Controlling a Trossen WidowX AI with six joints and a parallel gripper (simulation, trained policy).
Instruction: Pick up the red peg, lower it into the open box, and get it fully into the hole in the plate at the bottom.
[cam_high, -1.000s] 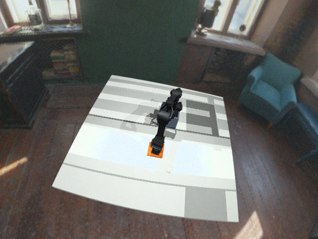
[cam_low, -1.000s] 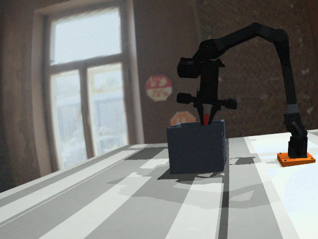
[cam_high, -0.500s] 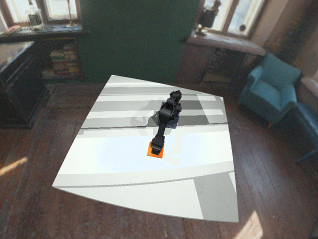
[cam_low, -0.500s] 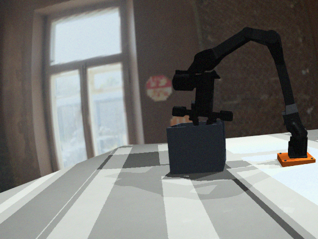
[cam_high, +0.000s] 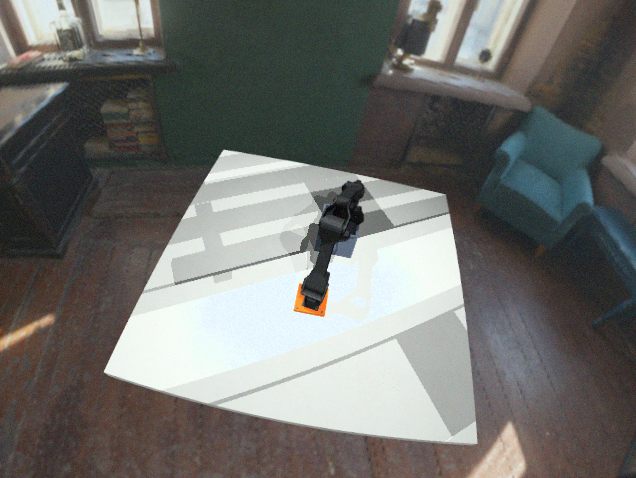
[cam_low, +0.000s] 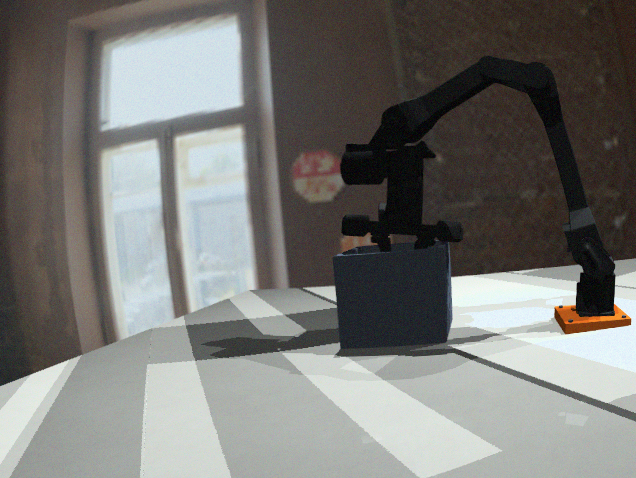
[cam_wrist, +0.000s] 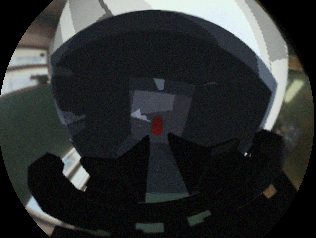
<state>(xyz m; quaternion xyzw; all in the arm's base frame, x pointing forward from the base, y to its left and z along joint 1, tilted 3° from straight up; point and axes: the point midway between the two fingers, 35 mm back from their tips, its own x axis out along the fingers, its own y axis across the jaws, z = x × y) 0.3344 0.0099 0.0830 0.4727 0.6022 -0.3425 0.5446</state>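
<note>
Now: gripper tip 1 cm short of the red peg, 1 cm to the left of it and 3 cm above it. Also, from my gripper tip: plate (1 cm ahead, 1 cm to the right, 3 cm below).
</note>
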